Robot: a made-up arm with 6 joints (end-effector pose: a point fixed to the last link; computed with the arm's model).
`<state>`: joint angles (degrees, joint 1 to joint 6).
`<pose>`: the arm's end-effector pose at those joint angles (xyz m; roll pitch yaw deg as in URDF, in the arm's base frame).
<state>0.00 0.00 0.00 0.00 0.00 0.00</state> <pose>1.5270 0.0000 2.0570 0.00 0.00 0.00</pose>
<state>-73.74 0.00 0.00 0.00 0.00 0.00</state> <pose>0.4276 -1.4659 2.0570 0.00 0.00 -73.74</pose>
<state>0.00 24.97 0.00 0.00 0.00 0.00</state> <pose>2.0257 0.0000 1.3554 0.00 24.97 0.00</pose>
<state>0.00 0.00 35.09 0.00 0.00 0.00</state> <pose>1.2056 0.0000 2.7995 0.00 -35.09 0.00</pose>
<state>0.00 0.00 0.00 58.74 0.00 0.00</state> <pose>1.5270 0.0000 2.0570 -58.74 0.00 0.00</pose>
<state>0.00 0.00 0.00 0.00 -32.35 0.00</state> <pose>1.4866 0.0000 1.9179 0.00 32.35 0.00</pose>
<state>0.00 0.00 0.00 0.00 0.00 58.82</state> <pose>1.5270 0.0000 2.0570 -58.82 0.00 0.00</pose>
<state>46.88 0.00 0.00 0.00 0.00 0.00</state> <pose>1.0437 1.1146 2.0570 0.00 0.00 46.88</pose>
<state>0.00 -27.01 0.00 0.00 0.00 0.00</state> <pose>0.7106 0.0000 2.5022 0.00 -27.01 0.00</pose>
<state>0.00 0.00 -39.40 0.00 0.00 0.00</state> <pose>1.3106 0.0000 1.1785 0.00 39.40 0.00</pose>
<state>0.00 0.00 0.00 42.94 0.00 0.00</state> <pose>1.5270 0.0000 2.0570 -42.94 0.00 0.00</pose>
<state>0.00 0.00 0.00 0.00 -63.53 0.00</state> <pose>1.3829 0.0000 1.8243 0.00 63.53 0.00</pose>
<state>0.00 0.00 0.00 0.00 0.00 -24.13</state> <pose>1.5270 0.0000 2.0570 24.13 0.00 0.00</pose>
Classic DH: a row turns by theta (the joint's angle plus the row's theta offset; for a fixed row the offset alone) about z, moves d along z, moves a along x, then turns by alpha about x. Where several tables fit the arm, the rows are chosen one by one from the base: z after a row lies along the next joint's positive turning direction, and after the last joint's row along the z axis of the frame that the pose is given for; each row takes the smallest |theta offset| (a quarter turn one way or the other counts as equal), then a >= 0, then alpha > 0; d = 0 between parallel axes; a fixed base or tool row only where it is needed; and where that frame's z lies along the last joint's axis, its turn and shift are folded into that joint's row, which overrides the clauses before.
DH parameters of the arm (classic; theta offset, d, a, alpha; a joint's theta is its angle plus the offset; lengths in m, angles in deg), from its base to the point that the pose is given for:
joint 1: 0 0.58 0.192 -90
joint 2: -90 0 1.34 180
joint 3: 0 0 0.137 -90
joint 4: 0 -1.075 0 90
joint 5: 0 0 0 -90
joint 6: 90 -0.26 0 90
tool (fixed): -90 0 0 0

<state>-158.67 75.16 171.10 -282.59 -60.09 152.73</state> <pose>-1.2679 -0.2590 2.1123 -145.96 -31.03 120.48</pose>
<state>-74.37 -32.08 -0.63 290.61 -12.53 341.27</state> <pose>0.1998 -0.5181 2.5086 81.76 -26.37 -61.27</pose>
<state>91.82 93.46 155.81 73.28 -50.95 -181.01</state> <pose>0.1287 2.0397 1.6331 151.08 -27.02 35.21</pose>
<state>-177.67 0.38 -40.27 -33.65 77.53 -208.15</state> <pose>-1.2907 0.0883 1.4474 -123.29 -28.43 144.36</pose>
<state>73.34 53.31 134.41 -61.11 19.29 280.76</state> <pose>0.4432 1.2186 2.7128 -128.66 -73.17 -18.97</pose>
